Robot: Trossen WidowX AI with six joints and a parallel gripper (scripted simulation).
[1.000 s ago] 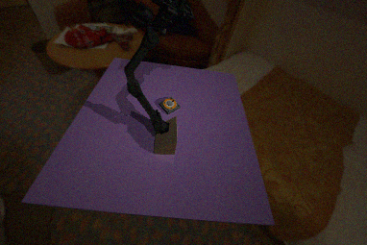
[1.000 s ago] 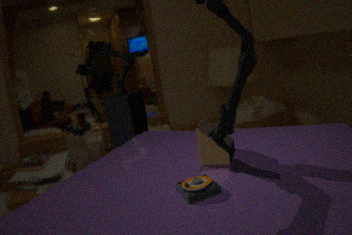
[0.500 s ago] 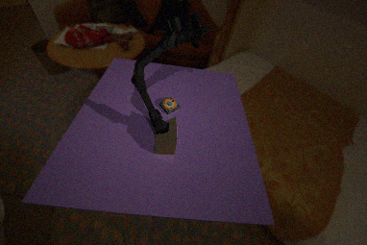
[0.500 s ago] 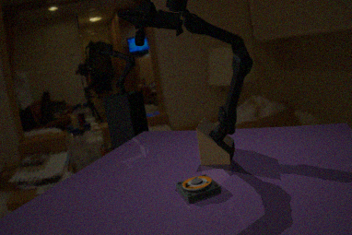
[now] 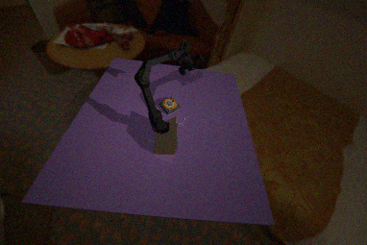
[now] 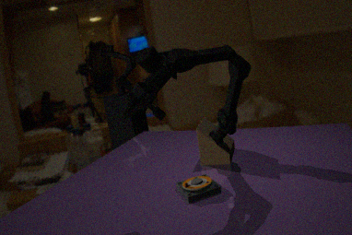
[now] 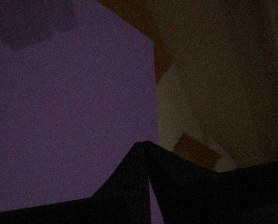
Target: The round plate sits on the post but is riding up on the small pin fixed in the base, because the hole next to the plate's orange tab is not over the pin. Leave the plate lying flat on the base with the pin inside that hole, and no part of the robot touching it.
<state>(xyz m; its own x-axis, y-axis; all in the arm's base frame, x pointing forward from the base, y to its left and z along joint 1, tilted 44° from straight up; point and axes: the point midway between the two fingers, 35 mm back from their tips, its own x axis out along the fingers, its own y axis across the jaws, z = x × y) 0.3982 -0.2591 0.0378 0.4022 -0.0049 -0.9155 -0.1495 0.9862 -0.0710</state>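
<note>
The round orange plate lies 280 mm below my gripper tip, 150 mm to the left of it and 110 mm behind it.
</note>
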